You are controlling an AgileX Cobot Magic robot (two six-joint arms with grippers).
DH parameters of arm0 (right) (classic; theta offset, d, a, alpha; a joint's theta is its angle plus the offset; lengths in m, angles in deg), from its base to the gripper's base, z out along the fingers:
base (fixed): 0 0 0 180
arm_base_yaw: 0 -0.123 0 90
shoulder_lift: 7.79 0 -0.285 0
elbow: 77.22 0 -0.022 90
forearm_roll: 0 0.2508 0 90
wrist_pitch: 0 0 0.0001 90
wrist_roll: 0 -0.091 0 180
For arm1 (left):
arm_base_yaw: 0 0.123 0 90
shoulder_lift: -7.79 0 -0.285 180
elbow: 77.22 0 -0.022 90
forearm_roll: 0 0.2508 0 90
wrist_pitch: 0 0 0.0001 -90
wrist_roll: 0 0.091 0 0
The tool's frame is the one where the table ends.
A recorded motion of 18 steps. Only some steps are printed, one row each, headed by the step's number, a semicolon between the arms.
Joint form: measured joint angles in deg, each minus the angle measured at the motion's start. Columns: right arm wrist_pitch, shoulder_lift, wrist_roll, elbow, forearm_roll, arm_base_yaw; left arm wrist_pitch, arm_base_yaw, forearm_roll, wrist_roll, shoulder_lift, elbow.
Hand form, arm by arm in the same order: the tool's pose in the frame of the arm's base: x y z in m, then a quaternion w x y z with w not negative. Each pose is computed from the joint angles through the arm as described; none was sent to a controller.
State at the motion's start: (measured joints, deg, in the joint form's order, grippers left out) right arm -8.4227 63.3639 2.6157 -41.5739 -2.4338 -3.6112; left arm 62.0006 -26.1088 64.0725 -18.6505 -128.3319 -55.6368
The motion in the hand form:
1: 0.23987 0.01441 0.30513 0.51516 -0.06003 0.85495 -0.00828; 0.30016 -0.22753 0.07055 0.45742 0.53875 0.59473 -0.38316
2: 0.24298 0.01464 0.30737 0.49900 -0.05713 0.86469 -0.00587; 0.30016 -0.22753 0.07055 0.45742 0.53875 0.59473 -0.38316
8: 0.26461 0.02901 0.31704 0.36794 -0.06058 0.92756 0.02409; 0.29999 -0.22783 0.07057 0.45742 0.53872 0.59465 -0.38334
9: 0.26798 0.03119 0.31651 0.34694 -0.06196 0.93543 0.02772; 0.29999 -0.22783 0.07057 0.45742 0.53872 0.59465 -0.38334
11: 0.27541 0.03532 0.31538 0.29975 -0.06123 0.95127 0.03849; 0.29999 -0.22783 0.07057 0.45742 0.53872 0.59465 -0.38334
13: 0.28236 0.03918 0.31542 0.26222 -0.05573 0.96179 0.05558; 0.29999 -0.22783 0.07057 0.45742 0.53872 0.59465 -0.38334
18: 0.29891 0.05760 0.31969 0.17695 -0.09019 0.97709 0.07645; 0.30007 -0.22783 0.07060 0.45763 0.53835 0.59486 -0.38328
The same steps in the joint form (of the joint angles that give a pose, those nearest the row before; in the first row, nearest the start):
1: -3.94 0.97 0.00 -2.15 0.31 0.00; 0.00 0.00 0.00 0.00 0.00 0.00
2: -7.00 1.83 0.00 -3.92 0.79 0.00; 0.00 0.00 0.00 0.00 0.00 0.00
8: -28.59 9.35 0.00 -16.42 4.26 -2.27; 0.00 -0.06 -0.05 0.00 0.00 0.00
9: -31.41 10.68 0.00 -18.01 4.68 -2.54; 0.00 -0.06 -0.05 0.00 0.00 0.00
11: -37.65 13.67 0.00 -21.58 6.07 -2.84; 0.00 -0.06 -0.05 0.00 0.00 0.00
13: -42.66 16.28 0.00 -24.81 8.29 -2.84; 0.00 -0.06 -0.05 0.00 0.00 0.00
18: -55.04 22.91 1.59 -33.94 10.73 -5.08; 0.00 -0.06 -0.10 0.00 0.00 0.00

